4 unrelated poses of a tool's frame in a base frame.
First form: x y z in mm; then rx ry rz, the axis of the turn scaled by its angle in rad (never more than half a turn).
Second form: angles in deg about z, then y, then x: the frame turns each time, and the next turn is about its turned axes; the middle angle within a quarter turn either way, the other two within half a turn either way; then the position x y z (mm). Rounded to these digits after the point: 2 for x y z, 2 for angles.
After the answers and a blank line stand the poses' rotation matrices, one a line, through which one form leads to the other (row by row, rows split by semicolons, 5 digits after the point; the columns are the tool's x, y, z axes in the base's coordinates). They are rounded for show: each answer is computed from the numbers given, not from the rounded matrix.
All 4 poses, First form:
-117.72 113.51 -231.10 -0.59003 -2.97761 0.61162
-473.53 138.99 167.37 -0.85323 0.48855 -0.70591
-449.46 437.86 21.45 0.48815 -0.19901 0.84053
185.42 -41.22 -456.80 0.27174 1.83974 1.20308
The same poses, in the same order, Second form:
157.95 1.83 -157.14 -117.72 113.51 -231.10
-47.27 6.41 -54.80 -473.53 138.99 167.37
45.35 -20.90 21.01 -449.46 437.86 21.45
133.97 33.88 98.89 185.42 -41.22 -456.80

-0.92640 0.35737 -0.11857; 0.37518 0.84943 -0.37109; -0.03190 -0.38826 -0.92100
0.67435 0.36156 0.64384; -0.72993 0.45814 0.50725; -0.11157 -0.81203 0.57286
0.65657 -0.75398 0.02094; 0.66454 0.56511 -0.48891; 0.35680 0.33492 0.87208
-0.57641 -0.27123 0.77083; 0.59743 0.50371 0.62398; -0.55752 0.82019 -0.12830

